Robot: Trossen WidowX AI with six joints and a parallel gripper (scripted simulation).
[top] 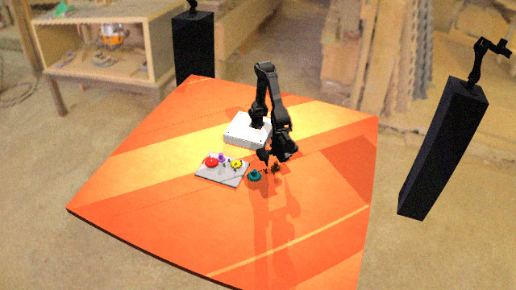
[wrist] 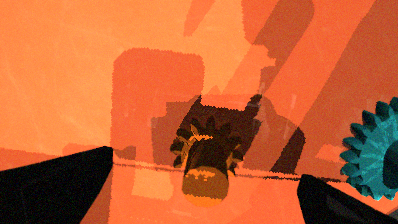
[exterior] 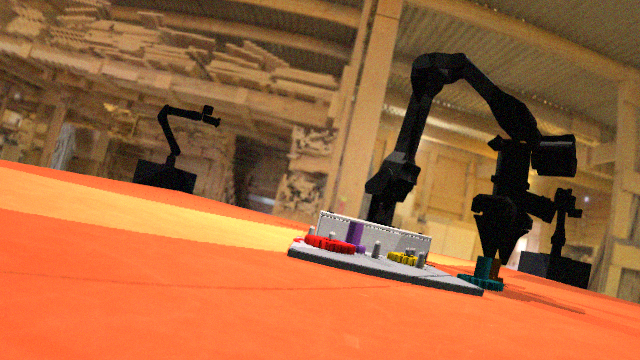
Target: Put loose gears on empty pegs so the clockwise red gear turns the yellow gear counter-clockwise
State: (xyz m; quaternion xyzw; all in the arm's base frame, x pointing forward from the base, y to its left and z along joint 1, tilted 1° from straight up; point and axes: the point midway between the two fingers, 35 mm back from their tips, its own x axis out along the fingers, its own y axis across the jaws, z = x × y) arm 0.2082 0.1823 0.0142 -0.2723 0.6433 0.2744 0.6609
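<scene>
Right now my gripper tip is 1 cm above the orange gear. Also, from my gripper tip: yellow gear (17 cm to the right, 6 cm ahead, 1 cm below); then grey board (22 cm to the right, 11 cm ahead, 2 cm below); then cyan gear (9 cm ahead, 7 cm to the right, 1 cm below).
</scene>
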